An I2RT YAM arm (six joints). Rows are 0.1 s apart.
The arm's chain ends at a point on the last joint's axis. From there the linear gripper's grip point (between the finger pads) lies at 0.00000 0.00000 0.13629 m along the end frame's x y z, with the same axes.
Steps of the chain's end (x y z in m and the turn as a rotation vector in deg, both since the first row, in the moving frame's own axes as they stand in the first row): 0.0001, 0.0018, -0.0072, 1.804, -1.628, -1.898; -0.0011, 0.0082, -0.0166, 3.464, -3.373, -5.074; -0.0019, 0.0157, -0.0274, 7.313, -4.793, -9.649; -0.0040, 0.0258, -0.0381, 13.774, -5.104, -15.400; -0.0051, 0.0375, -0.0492, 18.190, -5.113, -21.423
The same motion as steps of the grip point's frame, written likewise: -0.0038, -0.0024, -0.0073, 1.804, -1.628, -1.898; -0.0095, 0.0003, -0.0171, 3.464, -3.373, -5.074; -0.0147, -0.0006, -0.0290, 7.313, -4.793, -9.649; -0.0202, -0.0046, -0.0425, 13.774, -5.104, -15.400; -0.0247, -0.0018, -0.0565, 18.190, -5.113, -21.423
